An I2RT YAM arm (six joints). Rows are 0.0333 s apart.
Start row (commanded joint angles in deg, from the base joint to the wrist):
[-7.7 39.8 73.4 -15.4 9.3 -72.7]
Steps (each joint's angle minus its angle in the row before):
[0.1 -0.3 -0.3 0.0 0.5 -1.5]
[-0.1 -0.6 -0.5 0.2 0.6 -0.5]
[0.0 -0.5 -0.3 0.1 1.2 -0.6]
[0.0 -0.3 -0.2 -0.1 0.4 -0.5]
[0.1 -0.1 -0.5 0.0 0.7 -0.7]
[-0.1 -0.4 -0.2 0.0 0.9 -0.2]
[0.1 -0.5 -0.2 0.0 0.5 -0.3]
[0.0 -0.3 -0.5 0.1 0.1 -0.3]
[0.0 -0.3 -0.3 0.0 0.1 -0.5]
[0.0 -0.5 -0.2 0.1 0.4 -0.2]
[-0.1 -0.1 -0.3 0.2 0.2 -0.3]
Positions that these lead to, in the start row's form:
[-7.6 39.5 73.1 -15.4 9.8 -74.2]
[-7.7 38.9 72.6 -15.2 10.4 -74.7]
[-7.7 38.4 72.3 -15.1 11.6 -75.3]
[-7.7 38.1 72.1 -15.2 12.0 -75.8]
[-7.6 38.0 71.6 -15.2 12.7 -76.5]
[-7.7 37.6 71.4 -15.2 13.6 -76.7]
[-7.6 37.1 71.2 -15.2 14.1 -77.0]
[-7.6 36.8 70.7 -15.1 14.2 -77.3]
[-7.6 36.5 70.4 -15.1 14.3 -77.8]
[-7.6 36.0 70.2 -15.0 14.7 -78.0]
[-7.7 35.9 69.9 -14.8 14.9 -78.3]

